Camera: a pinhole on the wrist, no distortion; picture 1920 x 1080 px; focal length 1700.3 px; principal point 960.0 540.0 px. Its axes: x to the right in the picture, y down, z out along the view. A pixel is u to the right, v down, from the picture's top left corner.
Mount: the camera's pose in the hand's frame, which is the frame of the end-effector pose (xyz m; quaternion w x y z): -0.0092 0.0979 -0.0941 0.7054 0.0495 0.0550 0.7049
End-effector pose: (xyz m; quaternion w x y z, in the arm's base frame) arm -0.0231 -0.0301 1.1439 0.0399 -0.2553 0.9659 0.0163
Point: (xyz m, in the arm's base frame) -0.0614 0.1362 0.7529
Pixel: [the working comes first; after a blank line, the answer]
In the camera's frame: 0.0574 0.0782 0.4839

1162 815
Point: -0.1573 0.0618 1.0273
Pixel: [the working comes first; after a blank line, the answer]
In the camera's frame: 0.0454 -0.0589 0.2172

1316 79
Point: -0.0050 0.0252 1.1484
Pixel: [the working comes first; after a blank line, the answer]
In the camera's frame: -0.0595 0.0474 0.0872

outside the picture
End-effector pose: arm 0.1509 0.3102 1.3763 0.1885 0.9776 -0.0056 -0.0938
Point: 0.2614 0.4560 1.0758
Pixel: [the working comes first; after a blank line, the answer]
In the camera's frame: -0.3440 -0.1208 0.3124

outside the picture
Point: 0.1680 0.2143 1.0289
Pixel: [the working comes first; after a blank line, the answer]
In the camera's frame: -0.1402 -0.0273 0.4506

431 437
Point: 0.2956 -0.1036 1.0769
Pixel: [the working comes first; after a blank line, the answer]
In the camera's frame: 0.1755 -0.1496 0.5213

1533 52
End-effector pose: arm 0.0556 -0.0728 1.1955 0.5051 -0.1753 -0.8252 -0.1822
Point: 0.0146 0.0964 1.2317
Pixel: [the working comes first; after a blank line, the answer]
In the camera's frame: 0.0333 -0.0480 0.2007

1242 133
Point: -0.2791 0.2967 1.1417
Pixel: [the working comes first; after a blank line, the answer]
In the camera's frame: 0.0550 -0.0603 0.5666

1125 359
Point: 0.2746 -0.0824 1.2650
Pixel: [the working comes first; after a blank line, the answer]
In the camera's frame: 0.0068 0.0070 -0.1107

behind the camera
